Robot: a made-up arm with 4 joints.
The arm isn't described. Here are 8 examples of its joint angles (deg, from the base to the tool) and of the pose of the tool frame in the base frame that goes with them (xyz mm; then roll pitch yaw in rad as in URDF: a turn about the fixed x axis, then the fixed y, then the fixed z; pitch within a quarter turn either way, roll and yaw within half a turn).
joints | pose
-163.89 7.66 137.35 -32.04 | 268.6 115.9 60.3 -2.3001 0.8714 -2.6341
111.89 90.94 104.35 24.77 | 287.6 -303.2 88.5 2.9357 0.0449 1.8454
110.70 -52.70 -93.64 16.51 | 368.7 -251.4 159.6 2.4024 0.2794 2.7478
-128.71 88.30 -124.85 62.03 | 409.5 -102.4 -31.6 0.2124 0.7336 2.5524
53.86 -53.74 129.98 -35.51 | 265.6 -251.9 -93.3 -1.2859 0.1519 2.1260
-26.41 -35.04 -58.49 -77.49 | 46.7 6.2 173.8 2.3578 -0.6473 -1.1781
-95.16 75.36 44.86 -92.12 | 87.6 117.8 -126.8 -0.3714 1.1158 -0.6125
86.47 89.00 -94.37 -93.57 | 56.4 -94.2 -62.8 -0.5989 -1.1192 2.6292
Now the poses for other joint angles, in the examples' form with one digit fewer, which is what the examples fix.
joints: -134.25 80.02 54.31 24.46
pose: 317 157 -16 -2.386 -0.368 -2.510
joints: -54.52 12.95 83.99 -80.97
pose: -13 -26 -108 -0.274 0.822 0.673
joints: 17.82 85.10 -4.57 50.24
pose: -39 -173 -150 -1.220 -0.887 -0.785
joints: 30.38 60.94 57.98 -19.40
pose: 62 -303 -35 -1.822 0.400 0.448
